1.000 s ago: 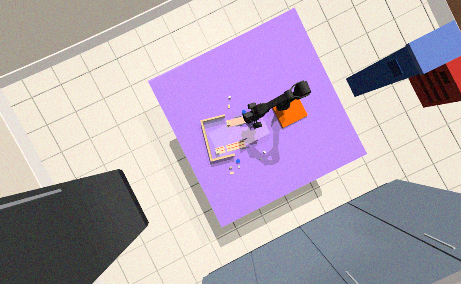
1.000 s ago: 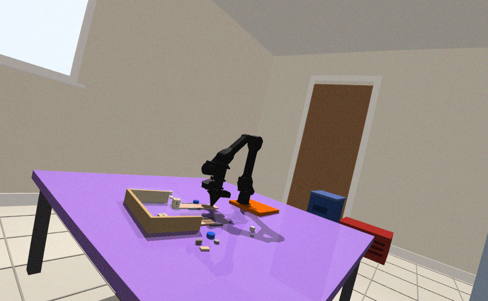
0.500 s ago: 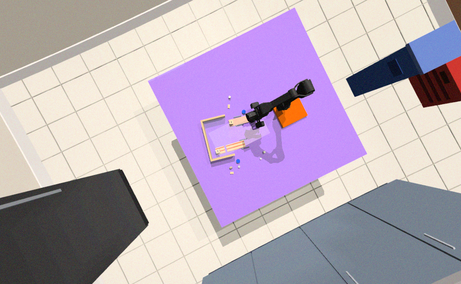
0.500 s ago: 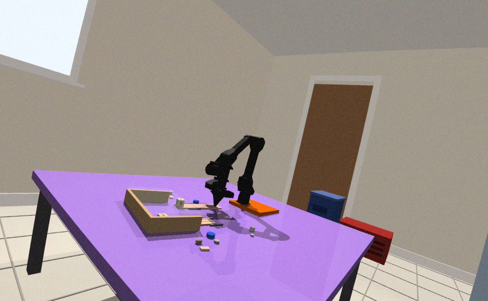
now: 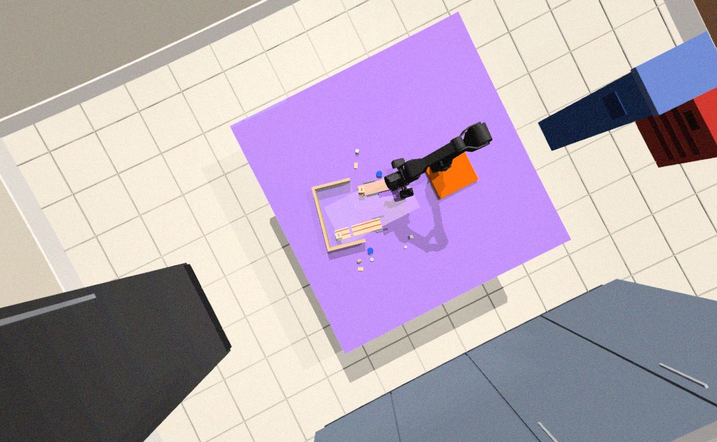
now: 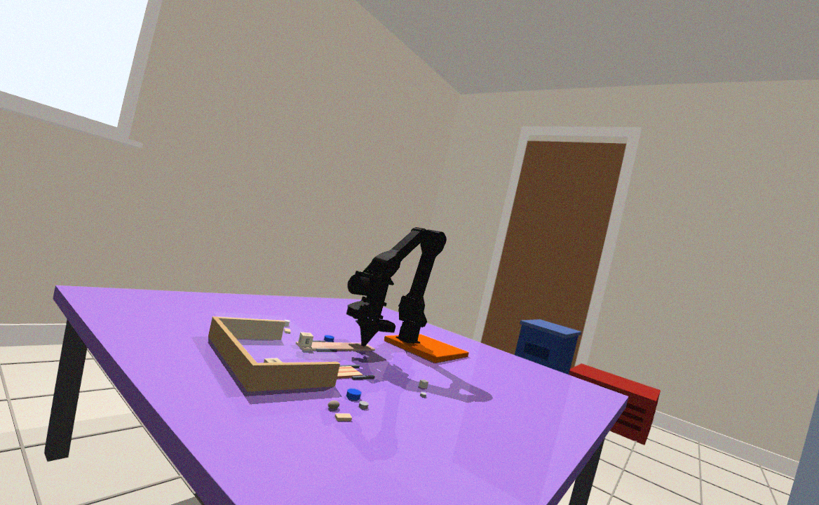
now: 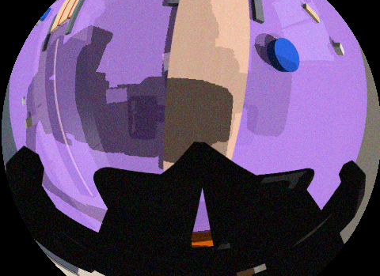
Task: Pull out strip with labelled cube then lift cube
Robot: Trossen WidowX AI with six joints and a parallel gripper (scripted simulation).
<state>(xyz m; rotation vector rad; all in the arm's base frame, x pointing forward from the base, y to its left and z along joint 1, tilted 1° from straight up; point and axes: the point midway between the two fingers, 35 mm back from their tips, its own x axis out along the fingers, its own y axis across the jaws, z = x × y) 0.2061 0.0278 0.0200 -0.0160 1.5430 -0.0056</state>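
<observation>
The tan strip lies 9 cm ahead of my gripper tip.
</observation>
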